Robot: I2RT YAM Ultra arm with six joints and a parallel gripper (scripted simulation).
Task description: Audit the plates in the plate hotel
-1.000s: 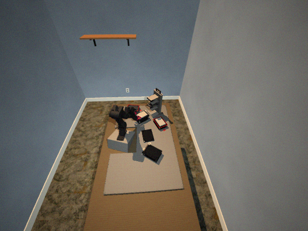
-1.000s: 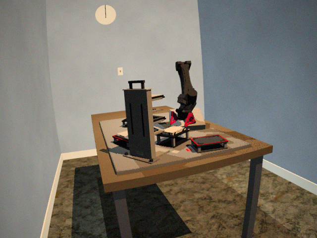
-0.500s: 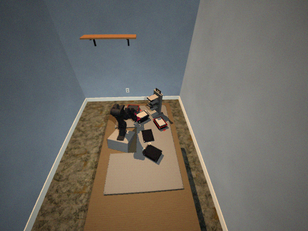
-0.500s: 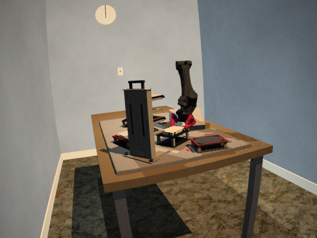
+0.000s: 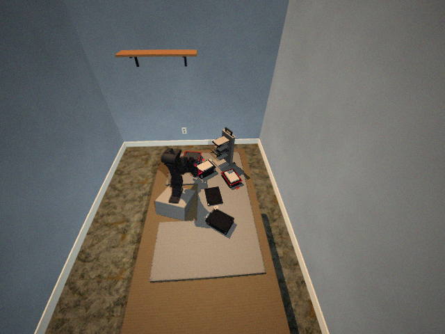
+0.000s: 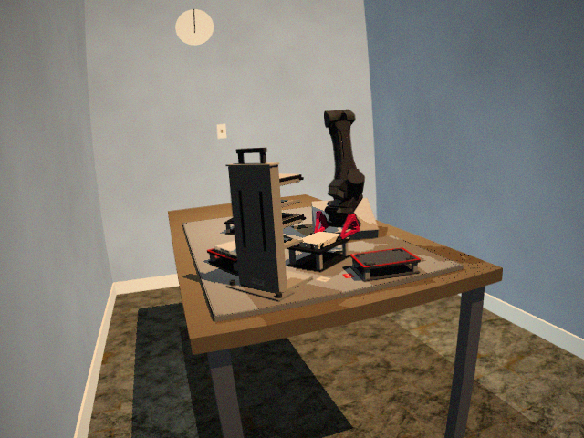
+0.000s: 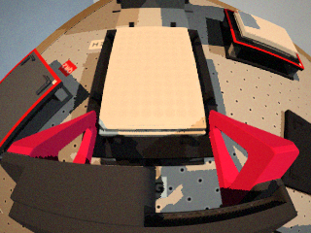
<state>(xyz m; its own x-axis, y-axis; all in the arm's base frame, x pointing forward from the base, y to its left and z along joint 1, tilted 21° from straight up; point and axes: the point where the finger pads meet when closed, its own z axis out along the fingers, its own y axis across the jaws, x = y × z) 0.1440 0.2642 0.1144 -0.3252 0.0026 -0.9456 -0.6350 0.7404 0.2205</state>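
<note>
Now: the tan well plate 4 cm to the left of my hand and 4 cm ahead of it. Also, from my hand: dark plate 18 cm ahead, 15 cm to the left, 9 cm above; grey back panel 24 cm ahead, 20 cm to the left, 9 cm above; H1 tag 19 cm to the left, 8 cm ahead, 7 cm below.
</note>
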